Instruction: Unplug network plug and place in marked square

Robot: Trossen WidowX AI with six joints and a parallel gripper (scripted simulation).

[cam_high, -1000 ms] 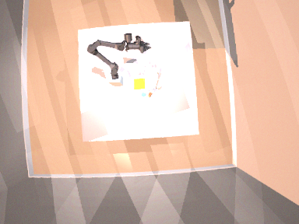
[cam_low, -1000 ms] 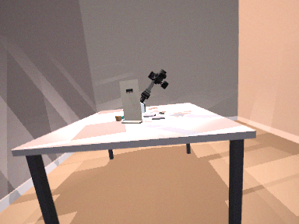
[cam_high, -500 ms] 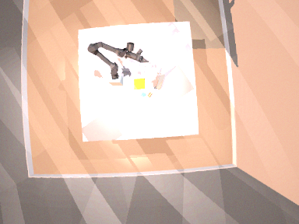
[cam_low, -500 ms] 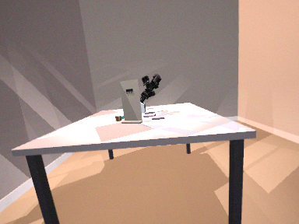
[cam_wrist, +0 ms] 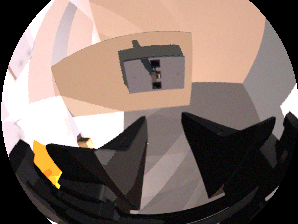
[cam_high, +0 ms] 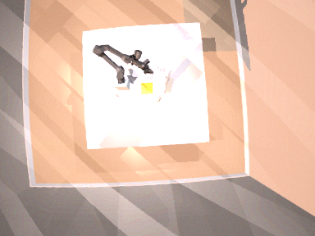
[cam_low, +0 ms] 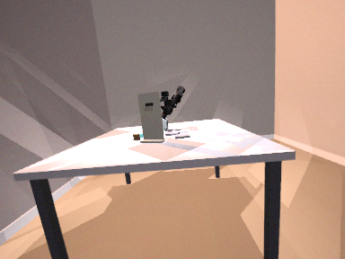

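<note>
Now: the network plug 110 mm ahead of my gripper tip and 50 mm to the right of it. Round my gripper tip: orange marked square: 90 mm behind, 70 mm to the right, 250 mm below; then brown piece: 10 mm ahead, 200 mm to the right, 230 mm below; then grey panel: 130 mm ahead, 60 mm to the right, 100 mm below.
</note>
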